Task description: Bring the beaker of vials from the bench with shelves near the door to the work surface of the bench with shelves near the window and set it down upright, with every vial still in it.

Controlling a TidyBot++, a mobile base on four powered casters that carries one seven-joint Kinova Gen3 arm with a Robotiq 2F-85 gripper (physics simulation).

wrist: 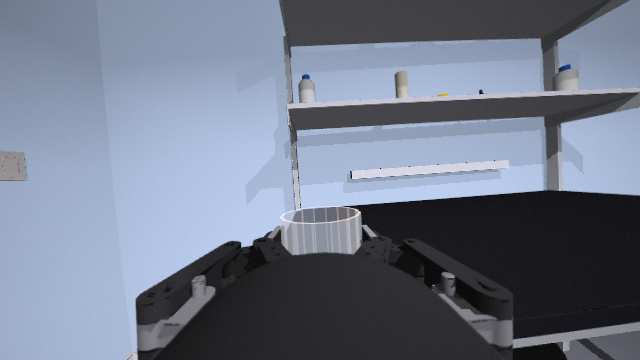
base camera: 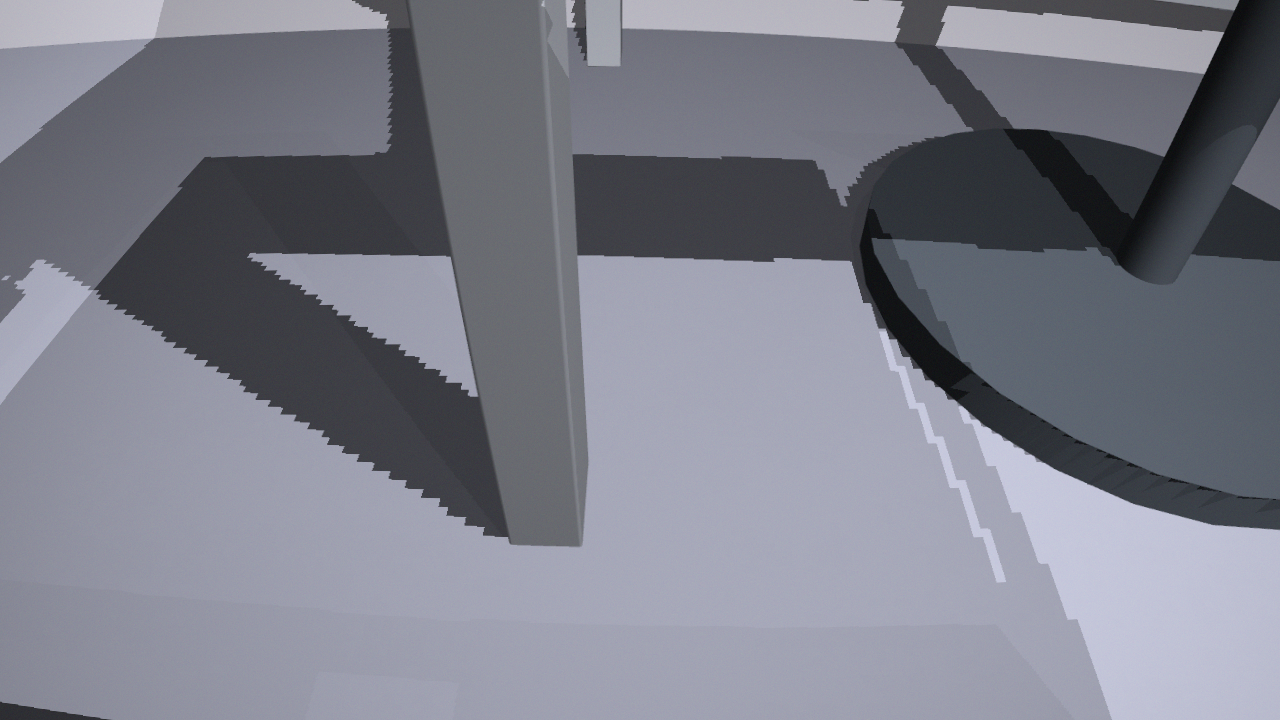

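The clear beaker [wrist: 321, 235] stands upright between the fingers in the wrist view; its open rim and upper wall show. My gripper [wrist: 321, 235] is shut on the beaker. The gripper's dark body hides the beaker's lower part, and no vials can be made out inside it. A bench with a black work surface [wrist: 500, 250] and shelves above it shows on the right in the wrist view. The beaker overlaps the left end of this surface in the picture; whether it is over the surface cannot be told. The base camera view does not show the gripper or the beaker.
The lower shelf [wrist: 415, 115] holds two blue-capped bottles [wrist: 307, 92] [wrist: 566, 80] and a beige cylinder [wrist: 401, 85]. A white strip [wrist: 430, 170] is on the wall. In the base camera view, a grey leg [base camera: 519, 268] stands ahead, with a round dark stool base [base camera: 1074, 358] at right.
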